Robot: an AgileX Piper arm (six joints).
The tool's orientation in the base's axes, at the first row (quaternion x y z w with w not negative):
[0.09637, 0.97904, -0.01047, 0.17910]
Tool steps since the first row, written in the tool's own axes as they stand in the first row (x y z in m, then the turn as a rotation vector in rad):
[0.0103, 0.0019, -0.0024, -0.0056, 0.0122, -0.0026]
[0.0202, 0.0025, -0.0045, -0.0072, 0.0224, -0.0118]
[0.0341, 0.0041, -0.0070, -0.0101, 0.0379, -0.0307]
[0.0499, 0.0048, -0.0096, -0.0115, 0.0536, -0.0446]
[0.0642, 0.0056, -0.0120, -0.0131, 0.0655, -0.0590]
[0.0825, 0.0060, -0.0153, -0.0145, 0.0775, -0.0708]
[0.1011, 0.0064, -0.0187, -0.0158, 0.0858, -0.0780]
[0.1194, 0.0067, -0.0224, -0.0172, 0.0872, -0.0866]
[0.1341, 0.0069, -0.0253, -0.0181, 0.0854, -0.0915]
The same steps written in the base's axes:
[-0.0099, 0.0039, -0.0014, 0.0066, 0.0111, 0.0046]
[-0.0196, 0.0064, -0.0029, 0.0068, 0.0213, 0.0139]
[-0.0329, 0.0107, -0.0054, 0.0059, 0.0370, 0.0328]
[-0.0482, 0.0145, -0.0086, 0.0053, 0.0529, 0.0465]
[-0.0620, 0.0180, -0.0113, 0.0040, 0.0651, 0.0607]
[-0.0799, 0.0220, -0.0147, 0.0035, 0.0773, 0.0724]
[-0.0980, 0.0260, -0.0181, 0.0038, 0.0856, 0.0798]
[-0.1160, 0.0299, -0.0211, 0.0024, 0.0871, 0.0883]
[-0.1305, 0.0330, -0.0235, 0.0011, 0.0855, 0.0932]

